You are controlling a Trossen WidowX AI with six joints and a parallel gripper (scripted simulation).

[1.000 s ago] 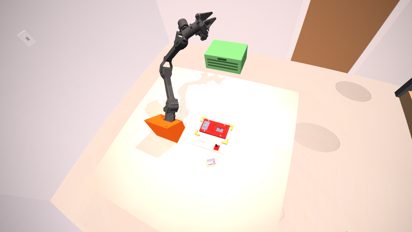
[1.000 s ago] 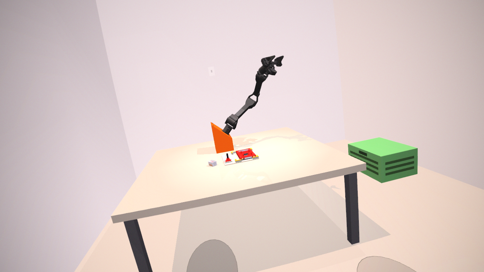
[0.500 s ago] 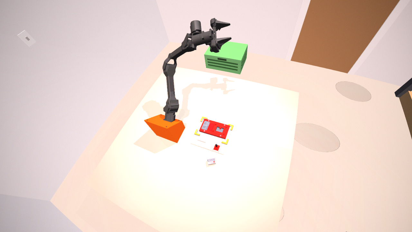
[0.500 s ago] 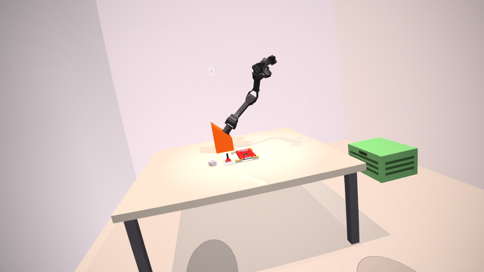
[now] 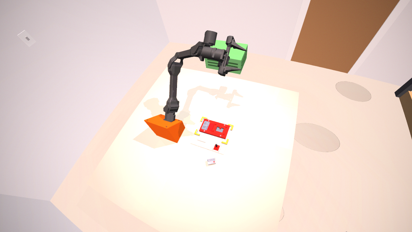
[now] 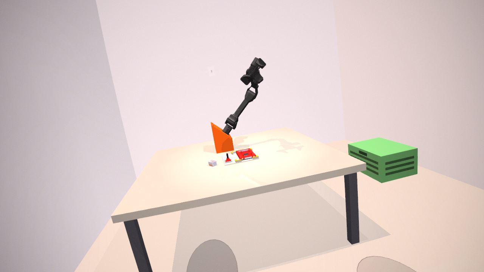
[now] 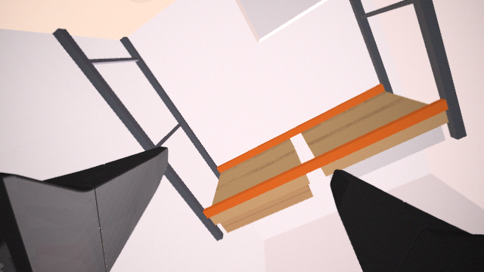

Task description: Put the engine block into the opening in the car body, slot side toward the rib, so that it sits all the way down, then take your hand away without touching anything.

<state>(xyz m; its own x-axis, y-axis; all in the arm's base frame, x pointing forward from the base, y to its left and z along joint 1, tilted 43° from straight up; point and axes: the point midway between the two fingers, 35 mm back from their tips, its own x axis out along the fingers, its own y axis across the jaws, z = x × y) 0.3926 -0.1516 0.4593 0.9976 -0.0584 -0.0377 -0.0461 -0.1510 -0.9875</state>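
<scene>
My gripper tip is 9 cm past the engine block, 35 cm to the left of it and 55 cm above it.
</scene>
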